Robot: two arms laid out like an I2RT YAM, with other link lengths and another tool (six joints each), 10 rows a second.
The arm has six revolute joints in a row. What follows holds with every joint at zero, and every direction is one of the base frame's.
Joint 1 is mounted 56.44 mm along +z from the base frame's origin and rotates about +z.
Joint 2 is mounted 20.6 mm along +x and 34.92 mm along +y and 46.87 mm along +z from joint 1 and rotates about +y.
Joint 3 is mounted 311.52 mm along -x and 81.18 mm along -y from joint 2 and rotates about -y.
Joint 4 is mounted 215.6 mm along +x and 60.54 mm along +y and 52.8 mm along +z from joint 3 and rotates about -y.
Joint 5 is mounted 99.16 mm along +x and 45.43 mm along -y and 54.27 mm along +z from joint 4 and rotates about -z.
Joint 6 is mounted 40.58 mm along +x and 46.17 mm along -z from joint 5 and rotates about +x.
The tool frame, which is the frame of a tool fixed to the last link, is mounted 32 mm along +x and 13 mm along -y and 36 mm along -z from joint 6; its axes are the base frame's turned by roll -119.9, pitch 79.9 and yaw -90 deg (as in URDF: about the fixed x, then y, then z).
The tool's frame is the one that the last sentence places.
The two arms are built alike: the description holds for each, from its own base.
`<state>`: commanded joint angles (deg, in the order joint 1, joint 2, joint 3, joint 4, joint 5, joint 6); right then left.
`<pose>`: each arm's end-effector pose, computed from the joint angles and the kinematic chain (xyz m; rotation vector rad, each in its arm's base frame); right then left.
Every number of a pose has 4 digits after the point. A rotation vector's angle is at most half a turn.
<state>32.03 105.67 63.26 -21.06 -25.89 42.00 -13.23 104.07 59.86 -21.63 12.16 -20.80</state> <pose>0.2859 0.1948 0.1431 -0.2117 2.5398 1.6296 0.3109 -0.1458 0.1340 -0.4770 2.8603 0.2357</pose>
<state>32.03 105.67 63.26 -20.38 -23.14 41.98 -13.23 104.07 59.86 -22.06 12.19 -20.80</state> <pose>0.2898 0.1938 0.1418 -0.2116 2.5346 1.5681 0.3098 -0.1456 0.1337 -0.4765 2.8672 0.2397</pose>
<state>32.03 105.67 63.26 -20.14 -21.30 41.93 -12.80 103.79 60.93 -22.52 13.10 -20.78</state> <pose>0.2919 0.1928 0.1408 -0.2100 2.5344 1.5263 0.3138 -0.1450 0.1399 -0.4806 2.8598 0.2114</pose>
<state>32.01 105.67 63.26 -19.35 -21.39 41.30 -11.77 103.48 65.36 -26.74 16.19 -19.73</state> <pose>0.2939 0.1935 0.1414 -0.2333 2.5186 1.5295 0.3224 -0.1436 0.1589 -0.4588 2.8688 0.1446</pose>
